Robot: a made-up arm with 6 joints. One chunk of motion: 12 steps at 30 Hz.
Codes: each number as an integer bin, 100 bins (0 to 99) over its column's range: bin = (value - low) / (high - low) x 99, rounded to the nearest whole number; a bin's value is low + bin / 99 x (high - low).
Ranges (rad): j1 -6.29..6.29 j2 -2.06..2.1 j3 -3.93..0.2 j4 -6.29..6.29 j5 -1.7..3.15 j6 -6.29..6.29
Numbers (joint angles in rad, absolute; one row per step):
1: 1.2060 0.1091 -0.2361 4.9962 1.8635 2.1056
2: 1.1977 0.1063 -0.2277 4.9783 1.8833 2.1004
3: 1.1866 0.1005 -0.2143 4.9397 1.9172 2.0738
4: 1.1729 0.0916 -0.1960 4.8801 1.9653 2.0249
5: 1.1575 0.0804 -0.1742 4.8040 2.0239 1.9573
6: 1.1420 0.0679 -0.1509 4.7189 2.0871 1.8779
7: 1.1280 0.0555 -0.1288 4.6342 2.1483 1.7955
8: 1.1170 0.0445 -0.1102 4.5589 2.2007 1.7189
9: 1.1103 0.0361 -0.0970 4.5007 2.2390 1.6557
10: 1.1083 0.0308 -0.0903 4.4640 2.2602 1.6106
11: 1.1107 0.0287 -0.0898 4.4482 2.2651 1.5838
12: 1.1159 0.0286 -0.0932 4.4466 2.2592 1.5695
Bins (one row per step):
1: 59 52 89 89 73 66
2: 59 52 89 89 73 66
3: 59 51 89 88 74 66
4: 59 51 90 88 75 65
5: 59 51 90 87 76 65
6: 58 51 91 87 77 64
7: 58 50 91 86 79 64
8: 58 50 92 85 80 63
9: 58 50 92 85 80 63
10: 58 50 92 85 81 62
11: 58 50 92 85 81 62
12: 58 50 92 84 81 62

